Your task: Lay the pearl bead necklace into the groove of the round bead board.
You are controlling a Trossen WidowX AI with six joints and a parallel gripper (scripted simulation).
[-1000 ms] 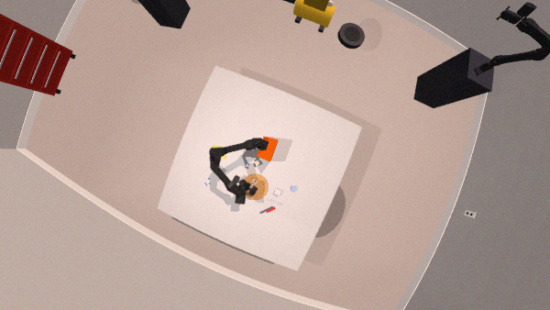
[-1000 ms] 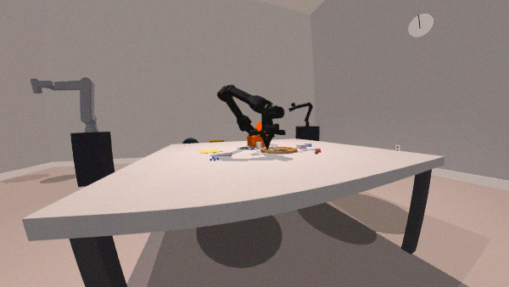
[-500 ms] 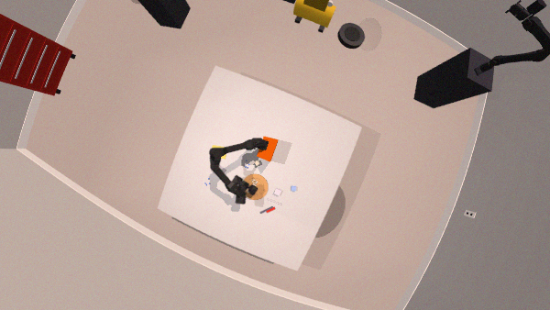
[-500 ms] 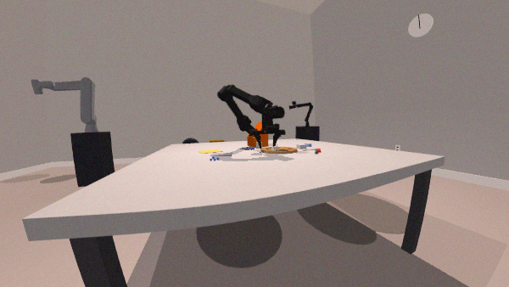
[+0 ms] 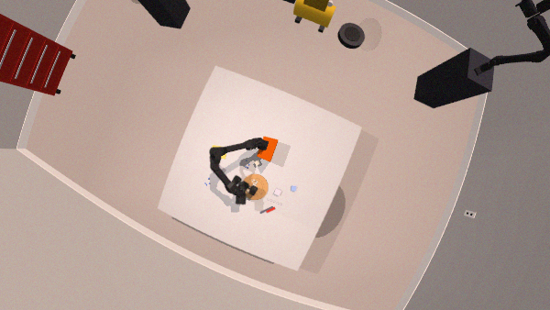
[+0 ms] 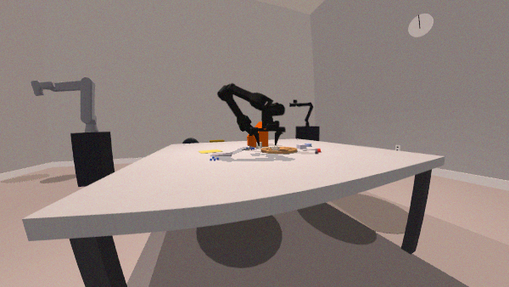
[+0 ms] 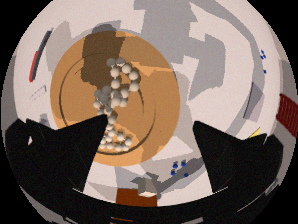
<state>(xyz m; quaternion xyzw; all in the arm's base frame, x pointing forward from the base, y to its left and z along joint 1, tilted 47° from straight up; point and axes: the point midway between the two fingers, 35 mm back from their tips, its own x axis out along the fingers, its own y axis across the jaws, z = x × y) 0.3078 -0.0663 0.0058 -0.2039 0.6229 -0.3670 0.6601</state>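
My gripper tip is 1 cm short of the round tan bead board, 7 cm to the right of it and 2 cm above it. Also, from my gripper tip: tool 15 cm ahead, 22 cm to the left, 3 cm below; yellow pad 16 cm behind, 28 cm to the right, 3 cm below; white square 1 cm behind, 24 cm to the left, 2 cm below.
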